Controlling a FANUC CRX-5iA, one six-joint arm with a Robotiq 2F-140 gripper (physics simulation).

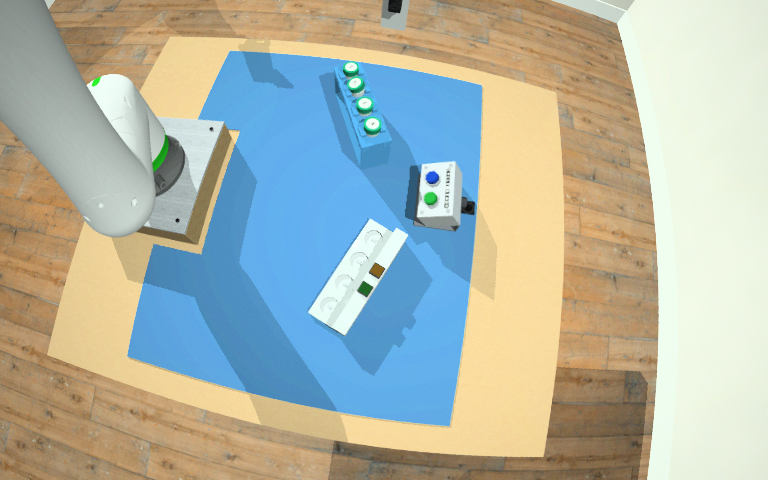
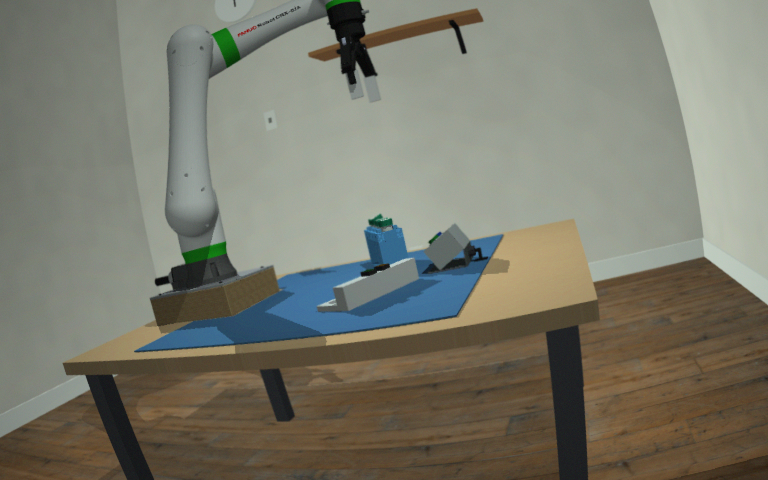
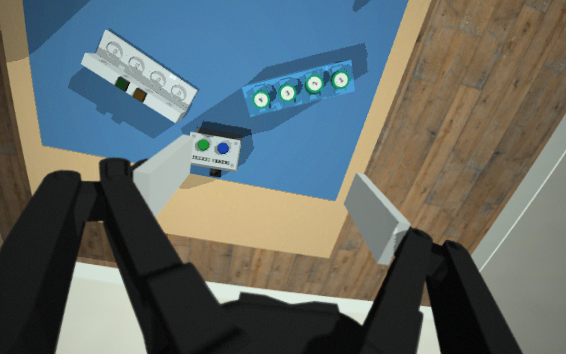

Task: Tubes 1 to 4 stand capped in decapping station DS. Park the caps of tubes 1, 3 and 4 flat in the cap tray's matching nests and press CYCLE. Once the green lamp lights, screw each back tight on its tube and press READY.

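Frame: origin at the arm's base, x ahead, y left, z up, level; metres.
Where they show: gripper, fingertip midpoint: [image 2: 366,99] [image 3: 274,172]; arm's base, link origin: [image 1: 155,167] [image 2: 211,281].
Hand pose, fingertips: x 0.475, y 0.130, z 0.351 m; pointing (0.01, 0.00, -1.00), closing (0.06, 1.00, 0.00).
Observation:
Things, the pixels of their top centre, and the offset from my fingertips.
- cap 1, top centre: [image 3: 341,80] [image 1: 351,66] 0.082 m back, 0.120 m left, 0.299 m down
- cap 2, top centre: [image 3: 315,85] [image 1: 356,81] 0.064 m back, 0.072 m left, 0.288 m down
- cap 3, top centre: [image 1: 364,103] [image 3: 287,93] 0.040 m back, 0.025 m left, 0.299 m down
- cap 4, top centre: [image 1: 372,123] [image 3: 261,99] [image 2: 384,219] 0.019 m back, 0.023 m right, 0.299 m down
- white cap tray, top centre: [image 1: 357,271] [image 2: 364,268] [image 3: 135,78] 0.012 m back, 0.290 m right, 0.367 m down
- amber lamp, top centre: [image 1: 377,270] [image 3: 138,95] 0.022 m ahead, 0.284 m right, 0.367 m down
- green button, top centre: [image 1: 432,196] [image 3: 202,146] 0.108 m ahead, 0.138 m right, 0.346 m down
- blue button, top centre: [image 1: 433,175] [image 3: 222,149] 0.109 m ahead, 0.093 m right, 0.346 m down
- grey button box, top centre: [image 1: 445,185] [image 2: 443,227] [image 3: 210,158] 0.131 m ahead, 0.116 m right, 0.337 m down
Station DS [image 1: 375,153] [image 2: 386,246] [image 3: 254,111] is a blue rack holding tubes with green-rimmed white caps: cap 1 [image 1: 350,68] [image 3: 340,79], cap 2 [image 1: 355,84] [image 3: 314,83], cap 3 [image 1: 364,104] [image 3: 287,93] and cap 4 [image 1: 372,125] [image 3: 261,99]. The white cap tray [image 1: 351,314] [image 2: 376,285] [image 3: 165,110] has empty nests. Its green lamp [image 1: 364,288] [image 3: 122,83] and amber lamp [image 1: 376,270] [image 3: 140,95] look dark. The button box carries a green button [image 1: 430,198] [image 3: 203,145] and a blue button [image 1: 432,177] [image 3: 223,148]; labels are unreadable. My gripper [image 2: 363,99] [image 3: 274,172] is open and empty, high above the station.
The grey button box [image 1: 441,210] [image 2: 448,247] [image 3: 232,156] is tilted on a black bracket near the mat's edge, between station and tray. The arm's base block [image 1: 192,169] [image 2: 192,308] stands at the opposite side. A wooden wall shelf [image 2: 419,32] is behind the gripper.

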